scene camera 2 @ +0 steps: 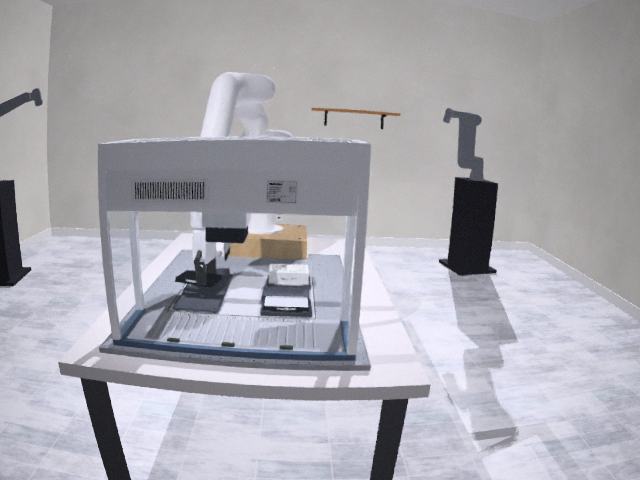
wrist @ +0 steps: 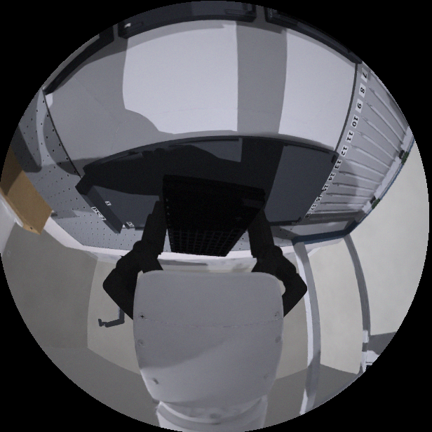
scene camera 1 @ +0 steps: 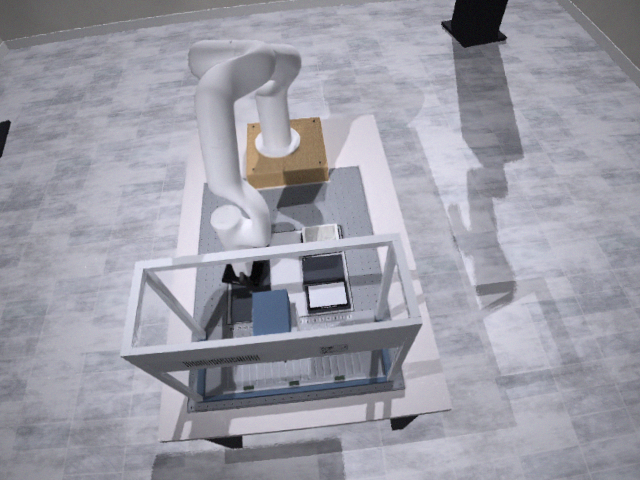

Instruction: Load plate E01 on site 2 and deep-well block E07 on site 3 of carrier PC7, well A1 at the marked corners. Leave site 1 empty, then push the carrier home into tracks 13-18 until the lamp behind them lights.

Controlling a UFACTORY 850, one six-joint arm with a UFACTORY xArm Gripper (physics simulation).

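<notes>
My gripper (scene camera 1: 247, 279) (scene camera 2: 204, 273) (wrist: 209, 212) is shut on a black well plate (scene camera 2: 186, 277) (wrist: 207, 235), a little above the dark carrier (scene camera 1: 240, 310) (scene camera 2: 199, 302) (wrist: 300, 185) on the left. In the wrist view the plate lies between both fingers, over the carrier's middle part; it hides the site below. The carrier's end carries a PC7 label (wrist: 98, 213). A cream block (scene camera 1: 320, 233) (scene camera 2: 288, 274) stands at the back of the right-hand carrier (scene camera 1: 323, 269). A white-topped plate (scene camera 1: 326, 295) (scene camera 2: 285, 302) is at its front. No E01 or E07 label is readable.
The grooved tracks (scene camera 1: 341, 364) (scene camera 2: 289, 330) (wrist: 380, 130) lie in front of the carriers, with small green lamps (scene camera 1: 339, 377) (scene camera 2: 285, 347) at their far end. A grey frame (scene camera 1: 268, 343) (scene camera 2: 235, 160) spans them. A blue-topped box (scene camera 1: 271, 312) hangs there, close to my gripper.
</notes>
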